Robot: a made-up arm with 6 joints.
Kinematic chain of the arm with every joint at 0, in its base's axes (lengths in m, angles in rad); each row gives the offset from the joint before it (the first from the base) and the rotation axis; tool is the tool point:
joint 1: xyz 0 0 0.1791 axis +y
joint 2: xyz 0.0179 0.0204 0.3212 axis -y
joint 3: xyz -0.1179 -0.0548 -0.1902 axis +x
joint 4: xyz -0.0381 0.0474 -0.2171 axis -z
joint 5: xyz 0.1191 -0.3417 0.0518 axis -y
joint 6: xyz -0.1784 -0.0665 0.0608 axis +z
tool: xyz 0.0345 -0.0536 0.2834
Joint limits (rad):
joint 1: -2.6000..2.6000
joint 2: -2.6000..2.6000
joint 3: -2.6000..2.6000
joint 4: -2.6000..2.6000
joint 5: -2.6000..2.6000
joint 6: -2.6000..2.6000
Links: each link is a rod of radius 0.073 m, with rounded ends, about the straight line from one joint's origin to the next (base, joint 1, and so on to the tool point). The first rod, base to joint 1, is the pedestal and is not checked.
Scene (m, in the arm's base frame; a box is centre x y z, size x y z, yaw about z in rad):
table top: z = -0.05
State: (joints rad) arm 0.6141 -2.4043 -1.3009 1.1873 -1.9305 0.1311
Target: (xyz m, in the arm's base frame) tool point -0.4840 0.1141 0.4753
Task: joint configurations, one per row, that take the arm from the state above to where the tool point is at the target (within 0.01 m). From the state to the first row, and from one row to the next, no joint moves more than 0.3 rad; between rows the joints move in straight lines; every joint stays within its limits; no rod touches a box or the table.
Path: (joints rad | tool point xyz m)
1: 0.5189 -2.4323 -1.4691 0.9159 -1.8112 0.0612 | 0.4731 -0.2073 0.0849
2: 0.4236 -2.4602 -1.6373 0.6444 -1.6919 -0.0087 | 0.3055 -0.0573 0.0696
3: 0.3284 -2.4882 -1.8055 0.3730 -1.5726 -0.0785 | 0.1322 0.0772 0.1092
4: 0.2332 -2.5161 -1.9737 0.1016 -1.4532 -0.1484 | -0.0422 0.1707 0.1897
5: 0.1379 -2.5441 -2.1418 -0.1698 -1.3339 -0.2183 | -0.2099 0.2079 0.2908
6: 0.0427 -2.5720 -2.3100 -0.4413 -1.2146 -0.2882 | -0.3607 0.1864 0.3916
7: -0.0525 -2.6000 -2.4782 -0.7127 -1.0953 -0.3580 | -0.4840 0.1141 0.4753

